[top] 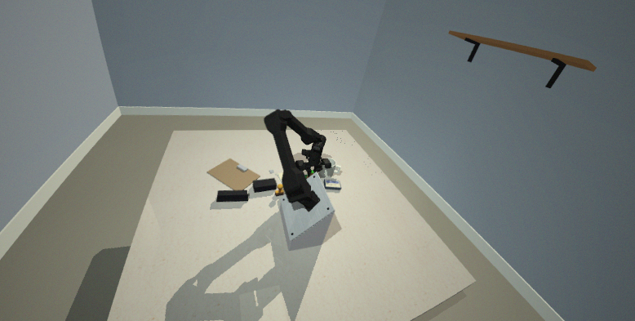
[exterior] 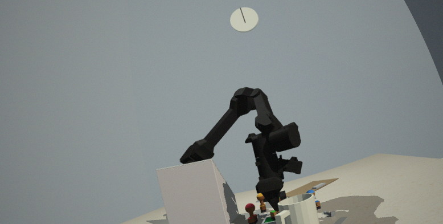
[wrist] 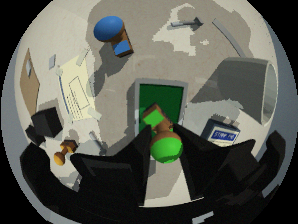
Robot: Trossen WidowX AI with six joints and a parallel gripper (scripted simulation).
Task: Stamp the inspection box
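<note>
My gripper tip is now 30 mm above the ink pad. From my gripper tip the other things lie so: red-knobbed stamp (80 mm behind, 60 mm to the left, 20 mm below); then cream card (120 mm to the left, 50 mm ahead, 40 mm below); then blue-knobbed stamp (100 mm ahead, 30 mm to the left, 20 mm below).
</note>
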